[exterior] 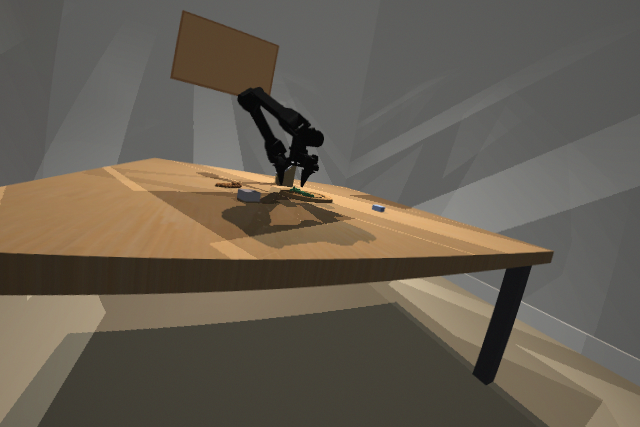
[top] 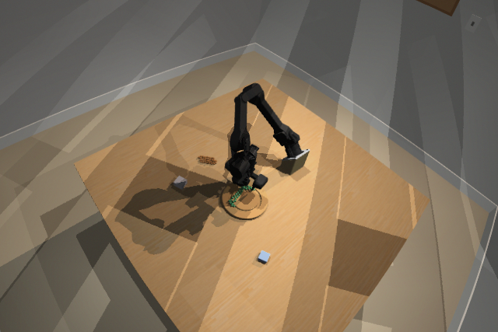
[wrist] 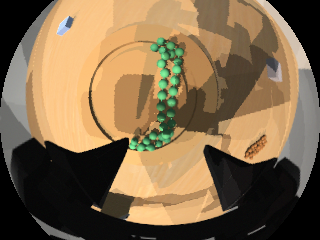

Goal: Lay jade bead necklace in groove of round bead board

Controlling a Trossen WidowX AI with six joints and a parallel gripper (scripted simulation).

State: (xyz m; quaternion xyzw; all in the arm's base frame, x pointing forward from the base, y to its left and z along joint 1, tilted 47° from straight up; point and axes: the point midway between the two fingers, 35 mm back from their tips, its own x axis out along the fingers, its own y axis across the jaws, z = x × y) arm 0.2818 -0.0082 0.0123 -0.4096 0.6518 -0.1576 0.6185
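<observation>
Now: gripper tip 6 cm to the right of the round wooden bead board, 3 cm short of it and 2 cm above it. The rest, counted from my gripper tip: blue block 32 cm to the left, 12 cm ahead, 2 cm below; pale grey block 23 cm ahead, 16 cm to the right, 2 cm below.
</observation>
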